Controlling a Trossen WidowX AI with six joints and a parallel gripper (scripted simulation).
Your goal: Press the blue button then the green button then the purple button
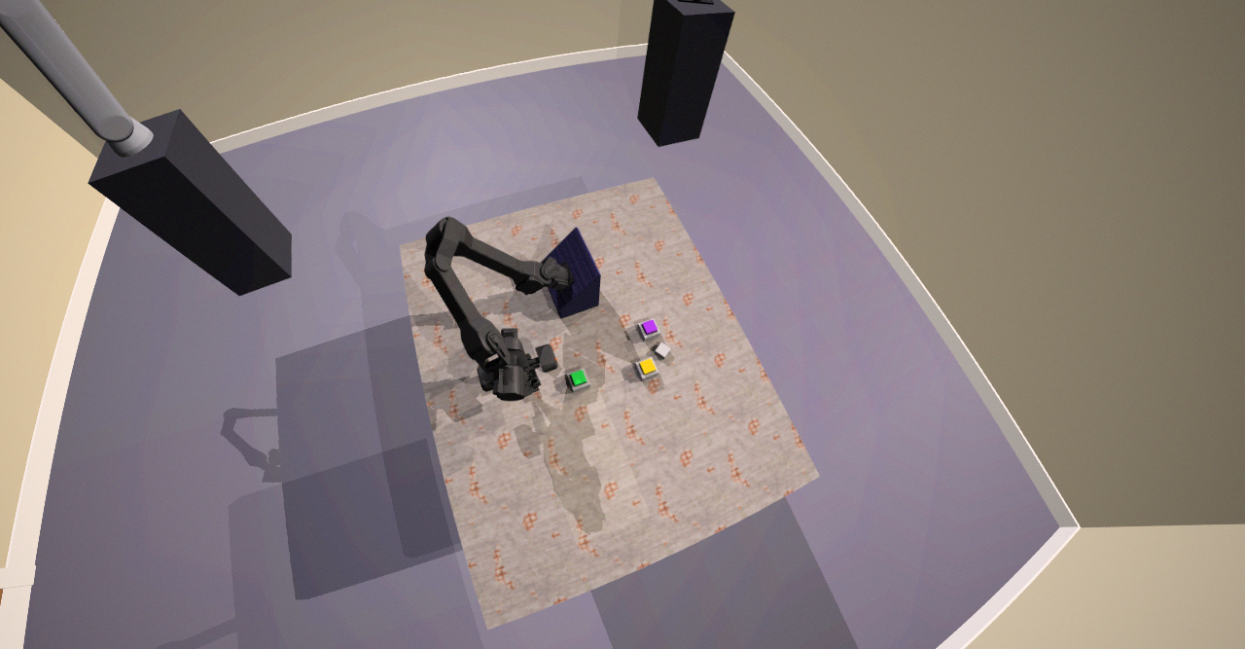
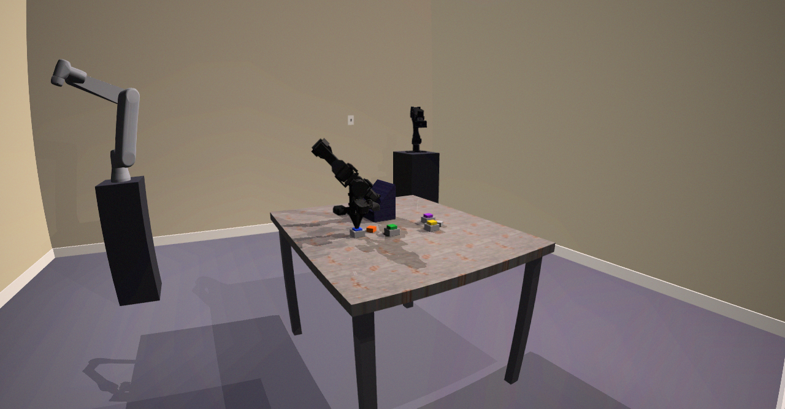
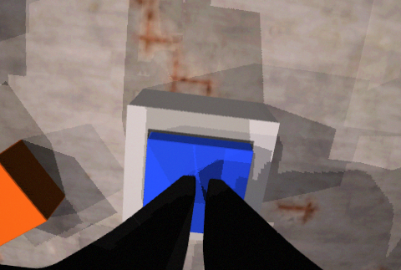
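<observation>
My gripper tip is 10 mm above the blue button. Round my gripper tip: green button 50 mm ahead, 140 mm to the left; then orange block 20 mm behind, 80 mm to the left, 20 mm below; then yellow button 90 mm ahead, 310 mm to the left.
</observation>
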